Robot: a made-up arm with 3 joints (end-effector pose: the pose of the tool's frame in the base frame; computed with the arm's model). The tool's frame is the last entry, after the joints.
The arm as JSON. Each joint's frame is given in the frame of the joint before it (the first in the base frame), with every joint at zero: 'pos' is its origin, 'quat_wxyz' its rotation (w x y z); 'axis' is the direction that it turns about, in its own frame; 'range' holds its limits. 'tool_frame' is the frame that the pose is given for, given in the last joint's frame.
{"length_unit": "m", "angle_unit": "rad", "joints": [
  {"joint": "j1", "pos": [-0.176, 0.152, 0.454], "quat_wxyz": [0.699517, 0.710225, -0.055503, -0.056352], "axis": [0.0, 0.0, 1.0], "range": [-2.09, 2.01]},
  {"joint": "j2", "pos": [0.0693, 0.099, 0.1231], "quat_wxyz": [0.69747, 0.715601, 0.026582, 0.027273], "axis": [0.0, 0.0, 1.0], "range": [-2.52, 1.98]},
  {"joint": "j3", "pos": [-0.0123, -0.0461, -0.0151], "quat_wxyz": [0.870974, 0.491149, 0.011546, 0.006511], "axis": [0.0, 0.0, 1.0], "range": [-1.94, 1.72]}
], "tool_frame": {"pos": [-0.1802, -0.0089, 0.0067], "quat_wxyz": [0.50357, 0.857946, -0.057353, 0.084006]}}
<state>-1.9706 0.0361 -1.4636</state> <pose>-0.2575 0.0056 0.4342 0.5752 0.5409 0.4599</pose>
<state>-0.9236 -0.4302 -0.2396</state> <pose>-0.2215 -0.0112 0.5829 0.3495 0.6271 0.5114</pose>
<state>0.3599 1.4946 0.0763</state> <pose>-0.1014 0.2101 0.6248 0.4015 -0.2402 -1.4751</pose>
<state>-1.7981 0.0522 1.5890</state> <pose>0.0708 0.1318 0.3305 0.2997 -2.9081 0.8034</pose>
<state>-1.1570 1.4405 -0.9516</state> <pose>-0.1691 0.1517 0.4101 -0.8344 0.6119 -0.4874</pose>
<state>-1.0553 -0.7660 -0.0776</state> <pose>-0.1864 -0.0690 0.5864 0.5247 0.8279 0.7528</pose>
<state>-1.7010 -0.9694 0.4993</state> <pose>-0.0236 -0.0794 0.5438 0.7341 1.8798 0.7886</pose>
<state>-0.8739 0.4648 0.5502</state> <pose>-0.0446 0.1725 0.6034 0.0600 1.3318 -0.7564</pose>
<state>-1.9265 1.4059 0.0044</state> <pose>-0.0827 0.2160 0.3215 -0.9880 1.7874 -0.9998</pose>
